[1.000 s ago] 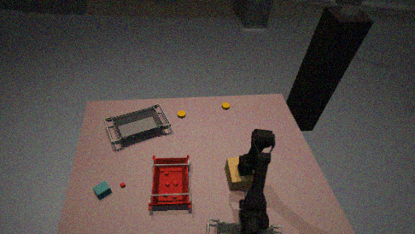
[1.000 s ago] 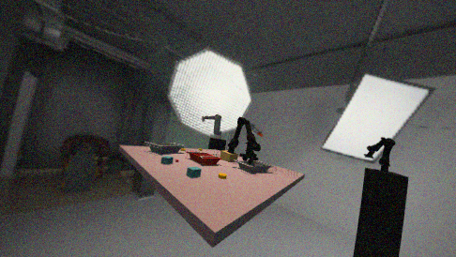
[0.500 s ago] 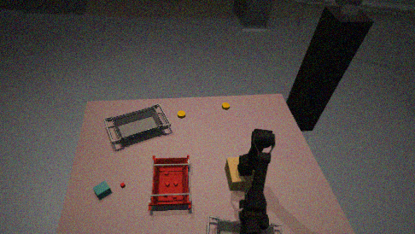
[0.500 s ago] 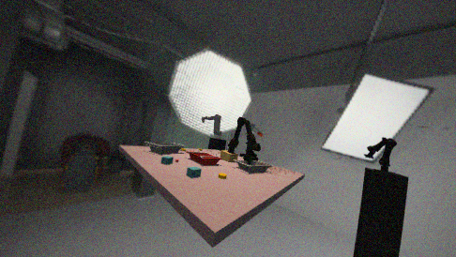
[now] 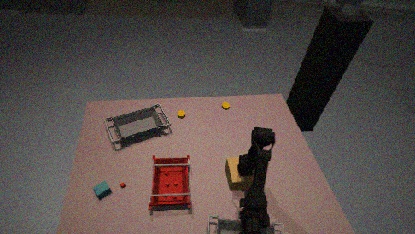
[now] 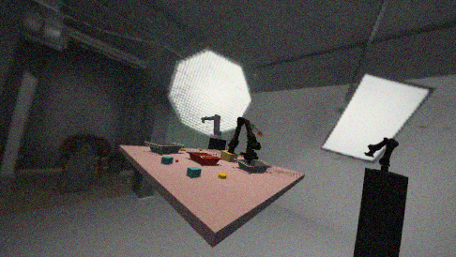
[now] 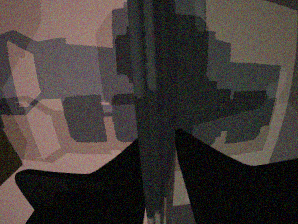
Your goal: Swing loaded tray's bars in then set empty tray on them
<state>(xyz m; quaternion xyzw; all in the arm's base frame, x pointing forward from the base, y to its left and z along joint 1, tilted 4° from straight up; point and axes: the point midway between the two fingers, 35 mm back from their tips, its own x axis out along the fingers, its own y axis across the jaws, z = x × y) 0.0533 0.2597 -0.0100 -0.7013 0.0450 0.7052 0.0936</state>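
The grey tray lies 70 mm to the left of my gripper tip, 30 mm above it and 20 mm ahead of it. From my gripper tip the other things lie so: red block (550 mm ahead, 270 mm to the right, 10 mm below).
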